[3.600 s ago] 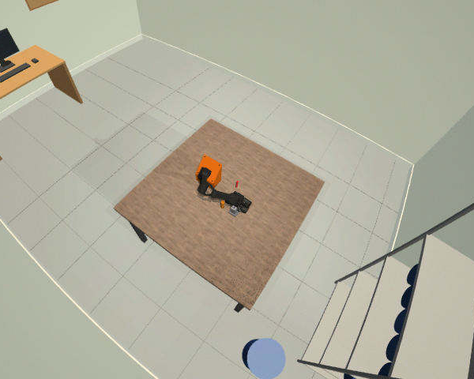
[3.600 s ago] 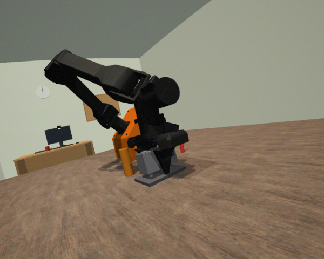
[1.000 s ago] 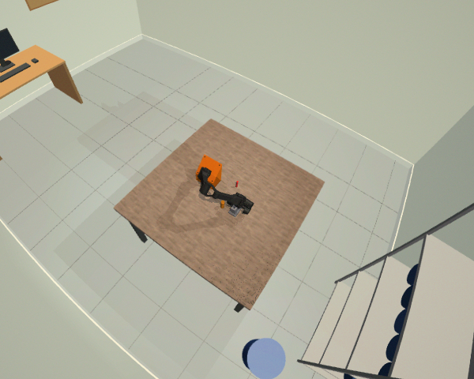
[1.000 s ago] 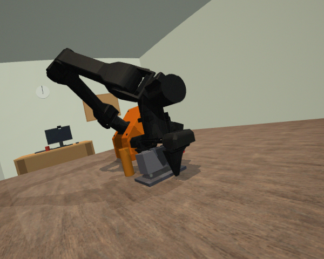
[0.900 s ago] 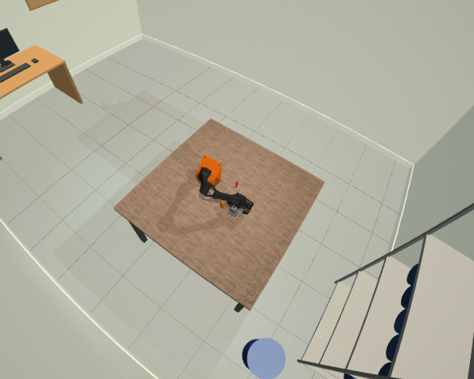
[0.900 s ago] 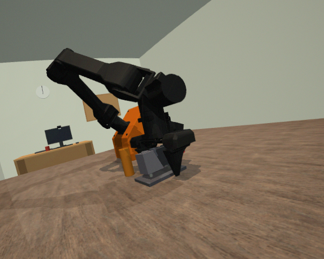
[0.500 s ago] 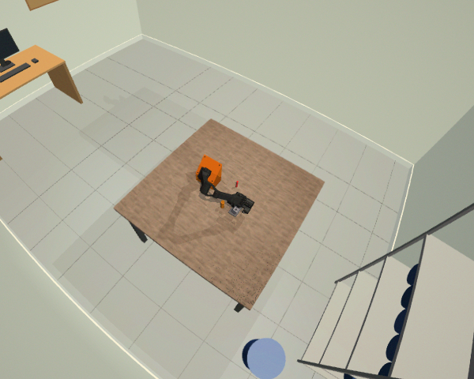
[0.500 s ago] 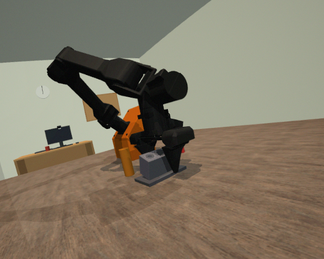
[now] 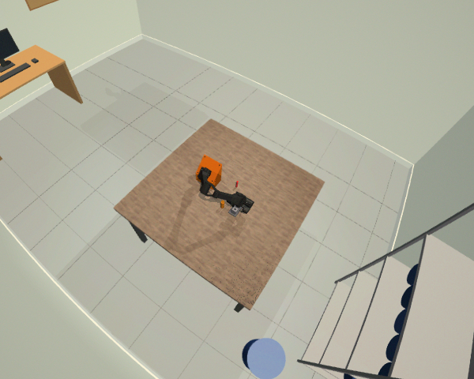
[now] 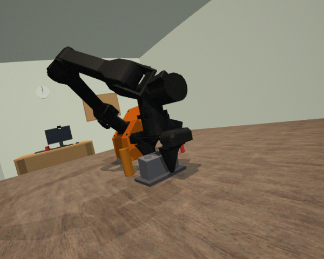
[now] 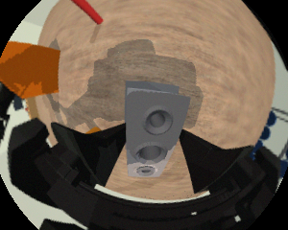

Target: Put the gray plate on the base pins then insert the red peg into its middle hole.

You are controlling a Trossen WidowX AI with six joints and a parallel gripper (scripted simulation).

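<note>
Now: the gray plate 3 cm above my gripper tip and 1 cm behind it. Also, from my gripper tip: flat base: 1 cm below, 1 cm behind; then red peg: 18 cm to the left, 13 cm behind, 2 cm above; then orange cylinder: 11 cm behind, 5 cm to the right, 2 cm above.
</note>
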